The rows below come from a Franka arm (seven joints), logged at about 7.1 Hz.
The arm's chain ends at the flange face. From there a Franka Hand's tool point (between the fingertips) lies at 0.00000 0.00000 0.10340 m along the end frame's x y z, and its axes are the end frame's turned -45 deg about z.
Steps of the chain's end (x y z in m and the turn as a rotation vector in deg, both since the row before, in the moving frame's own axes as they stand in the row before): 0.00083, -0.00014, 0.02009, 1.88, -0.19, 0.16; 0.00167, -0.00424, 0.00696, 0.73, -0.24, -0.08; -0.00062, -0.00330, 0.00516, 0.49, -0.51, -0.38; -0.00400, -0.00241, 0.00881, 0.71, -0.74, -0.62; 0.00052, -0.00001, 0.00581, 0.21, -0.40, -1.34; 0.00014, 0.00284, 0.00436, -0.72, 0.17, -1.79
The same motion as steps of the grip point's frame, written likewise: 0.00285, -0.00215, 0.02003, 1.46, 1.20, 0.16; 0.00480, -0.00306, 0.00695, 0.69, 0.35, -0.08; 0.00187, -0.00405, 0.00515, 0.71, -0.01, -0.38; -0.00117, -0.00638, 0.00879, 1.03, -0.02, -0.62; 0.00012, -0.00041, 0.00581, 0.43, -0.13, -1.34; -0.00259, 0.00325, 0.00435, -0.63, -0.39, -1.79
